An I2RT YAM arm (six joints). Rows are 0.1 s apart.
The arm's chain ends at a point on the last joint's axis. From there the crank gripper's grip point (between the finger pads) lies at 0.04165 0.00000 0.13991 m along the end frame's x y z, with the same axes.
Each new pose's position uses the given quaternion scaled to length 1; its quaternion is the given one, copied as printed.
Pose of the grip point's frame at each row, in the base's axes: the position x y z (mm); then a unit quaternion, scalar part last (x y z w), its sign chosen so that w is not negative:
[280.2 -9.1 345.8 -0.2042 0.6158 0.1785 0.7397]
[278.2 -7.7 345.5 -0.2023 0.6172 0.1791 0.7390]
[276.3 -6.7 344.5 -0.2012 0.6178 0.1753 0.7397]
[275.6 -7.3 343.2 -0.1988 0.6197 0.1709 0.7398]
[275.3 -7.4 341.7 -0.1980 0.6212 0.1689 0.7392]
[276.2 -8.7 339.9 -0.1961 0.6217 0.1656 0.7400]
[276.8 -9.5 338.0 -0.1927 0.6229 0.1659 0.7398]
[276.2 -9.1 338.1 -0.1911 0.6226 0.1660 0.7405]
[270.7 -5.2 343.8 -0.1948 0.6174 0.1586 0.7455]
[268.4 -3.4 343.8 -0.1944 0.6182 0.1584 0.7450]
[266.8 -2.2 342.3 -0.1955 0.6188 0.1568 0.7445]
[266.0 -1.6 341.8 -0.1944 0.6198 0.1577 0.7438]
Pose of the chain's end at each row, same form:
[155.5 -82.7 364.7 -0.2042 0.6158 0.1785 0.7397]
[153.5 -81.1 364.6 -0.2023 0.6172 0.1791 0.7390]
[151.0 -79.1 363.7 -0.2012 0.6178 0.1753 0.7397]
[149.6 -78.4 362.8 -0.1988 0.6197 0.1709 0.7398]
[149.0 -77.9 361.8 -0.1980 0.6212 0.1689 0.7392]
[149.4 -78.2 359.9 -0.1961 0.6217 0.1656 0.7400]
[149.8 -78.5 358.1 -0.1927 0.6229 0.1659 0.7398]
[149.0 -77.9 357.9 -0.1911 0.6226 0.1660 0.7405]
[142.8 -73.1 362.1 -0.1948 0.6174 0.1586 0.7455]
[140.4 -71.1 362.3 -0.1944 0.6182 0.1584 0.7450]
[138.8 -69.7 361.2 -0.1955 0.6188 0.1568 0.7445]
[138.0 -69.1 360.9 -0.1944 0.6198 0.1577 0.7438]

